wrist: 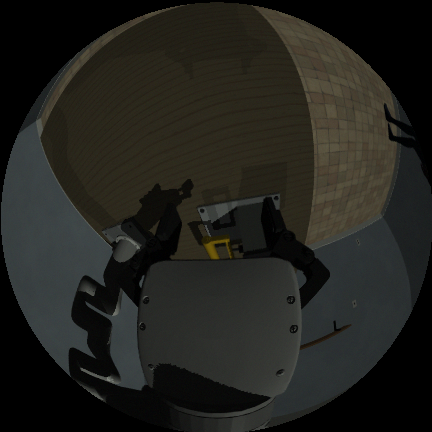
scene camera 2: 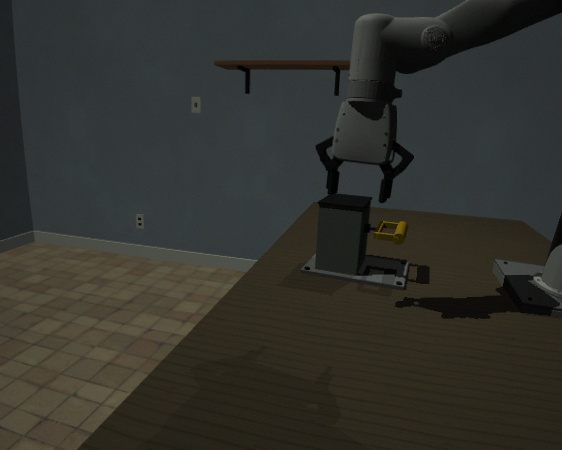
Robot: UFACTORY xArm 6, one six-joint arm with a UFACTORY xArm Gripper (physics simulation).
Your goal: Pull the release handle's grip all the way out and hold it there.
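Note:
The release handle has a yellow grip [scene camera 2: 401, 232] [wrist: 210, 248], a bar on a small yellow frame that sticks out from the side of a grey box [scene camera 2: 341, 237] [wrist: 255, 235] on a short dark stem. The box has a black top and stands upright on a flat light base plate [scene camera 2: 382, 282] [wrist: 204, 216]. My gripper [scene camera 2: 357, 192] [wrist: 219, 209] points down, open and empty, above the box and handle. In the scene view one finger is above the box's far-left top edge and the other is above the stem side, higher than the grip. In the wrist view my gripper's body hides part of the handle.
The box and handle stand on a brown wooden table [scene camera 2: 400, 375] [wrist: 200, 125]. The arm's base [scene camera 2: 525, 285] is at the table's right. A wall shelf [scene camera 2: 280, 65] hangs behind the gripper. The tiled floor [scene camera 2: 100, 320] lies beyond the table's left edge.

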